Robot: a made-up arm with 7 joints.
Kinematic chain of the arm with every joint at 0, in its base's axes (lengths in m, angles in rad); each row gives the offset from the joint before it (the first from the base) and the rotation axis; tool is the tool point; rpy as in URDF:
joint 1: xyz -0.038 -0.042 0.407 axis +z
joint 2: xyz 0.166 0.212 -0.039 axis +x
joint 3: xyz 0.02 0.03 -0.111 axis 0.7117 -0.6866 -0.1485
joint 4: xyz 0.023 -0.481 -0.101 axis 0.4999 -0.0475 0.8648
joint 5: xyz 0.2 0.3 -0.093 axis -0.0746 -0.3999 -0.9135
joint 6: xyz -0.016 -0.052 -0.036 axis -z
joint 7: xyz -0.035 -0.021 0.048 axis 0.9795 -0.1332 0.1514
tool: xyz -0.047 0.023 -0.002 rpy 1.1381 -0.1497 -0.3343
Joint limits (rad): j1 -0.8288..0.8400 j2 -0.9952..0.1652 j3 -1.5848..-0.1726 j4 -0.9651..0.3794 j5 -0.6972..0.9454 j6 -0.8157..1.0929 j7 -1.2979..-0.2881
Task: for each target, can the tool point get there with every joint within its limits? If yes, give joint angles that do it. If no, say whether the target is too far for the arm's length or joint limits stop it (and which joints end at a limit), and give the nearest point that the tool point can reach.
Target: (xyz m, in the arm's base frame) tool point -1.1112 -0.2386 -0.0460
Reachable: no: joint limits stop it (at a limit: joint 1, joint 4, joint 5, joint 7) | nearest point -0.0525 -0.5297 0.1667 | short by 1.118 m
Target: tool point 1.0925 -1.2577 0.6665
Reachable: no: too far | nearest point 0.4100 -0.5238 0.5179 | short by 1.013 m
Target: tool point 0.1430 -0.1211 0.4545
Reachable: yes | joints -0.2243 -0.7536 -1.4399 0.1453 0.7605 -0.0877 -1.1980
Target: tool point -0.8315 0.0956 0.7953
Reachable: no: joint limits stop it (at a limit: joint 1, joint 2, joint 3, joint 4, joint 5, joint 7) | nearest point 0.0106 0.1643 0.5058 | short by 0.893 m
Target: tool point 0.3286 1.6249 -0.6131
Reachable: no: too far | nearest point 0.2631 0.3322 -0.0596 | short by 1.408 m
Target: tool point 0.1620 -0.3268 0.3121
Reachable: yes | joints -0.4079 -0.8638 -0.3079 -0.1344 0.6401 -0.0231 -0.9682
